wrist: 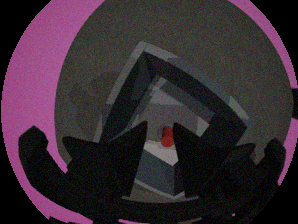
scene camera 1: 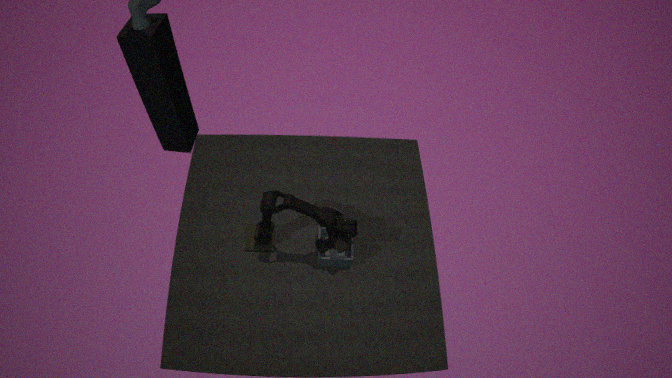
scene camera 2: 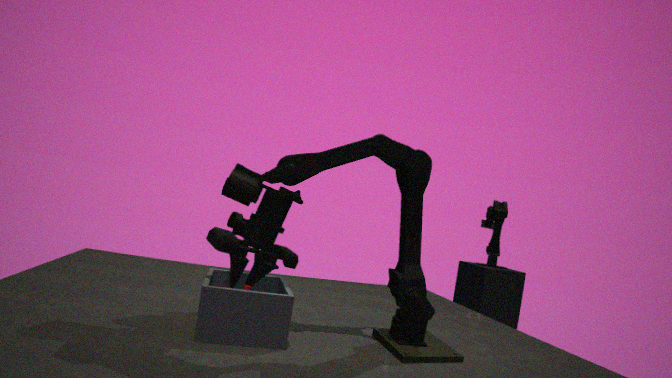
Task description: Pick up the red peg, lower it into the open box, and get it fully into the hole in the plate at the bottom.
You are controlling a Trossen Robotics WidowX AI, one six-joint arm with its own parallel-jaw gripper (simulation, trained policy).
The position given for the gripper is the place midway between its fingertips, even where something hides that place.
Note:
In view: the gripper (scene camera 2: 238, 288), a grey box (wrist: 149, 68) and a plate (wrist: 162, 111).
The gripper shows as well in the wrist view (wrist: 160, 125). Scene camera 2 misses the plate, which is hidden by the grey box.

